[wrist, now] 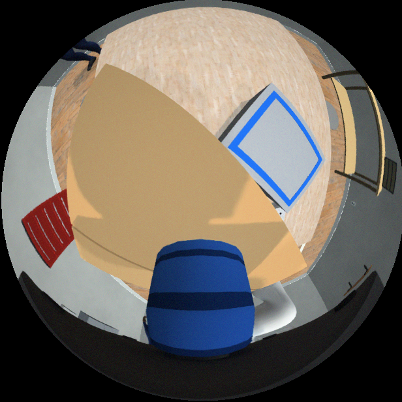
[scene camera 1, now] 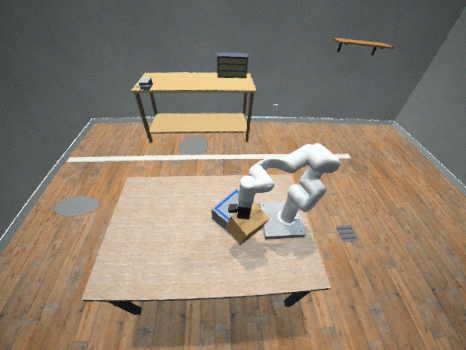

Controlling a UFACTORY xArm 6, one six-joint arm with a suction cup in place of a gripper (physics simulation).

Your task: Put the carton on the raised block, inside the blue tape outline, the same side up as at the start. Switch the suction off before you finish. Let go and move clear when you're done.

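Frame: origin at the arm's base, x right, y ahead, z up, level; metres.
Where they show: arm's base at its link origin: (scene camera 1: 286,218).
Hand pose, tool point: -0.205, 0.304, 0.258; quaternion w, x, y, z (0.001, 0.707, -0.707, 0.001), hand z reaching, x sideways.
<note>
Things, the pixels of their top centre, and the offset from my tool point, as dx, dy, dz. "spot": a spot on its surface instead. Level surfaces: height alone.
- brown carton at its top centre: (scene camera 1: 248,214) +0.005, -0.026, +0.024
- raised block at its top centre: (scene camera 1: 234,205) +0.191, +0.062, -0.178
- blue tape outline at a spot on its surface: (scene camera 1: 226,200) spot: +0.228, +0.126, -0.182
- table at its surface level: dz -0.299
The brown carton (scene camera 1: 248,226) (wrist: 150,150) hangs above the table, at the near right side of the raised block (scene camera 1: 220,218) (wrist: 280,150) in the scene view, and looks somewhat tilted. Its shadow lies on the table apart from it. My suction gripper (scene camera 1: 243,217) (wrist: 200,250) is on the carton's top face and holds it. The blue tape outline (scene camera 1: 226,200) (wrist: 253,120) shows on the block's grey top. In the scene view the arm and carton hide part of the outline; in the wrist view all four sides of it show.
The arm's grey base plate (scene camera 1: 284,230) is on the table (scene camera 1: 150,240) right of the carton. A shelf bench (scene camera 1: 195,82) with a drawer unit (scene camera 1: 232,65) stands beyond the table. A person's dark legs (wrist: 82,52) show at the wrist view's upper left.
</note>
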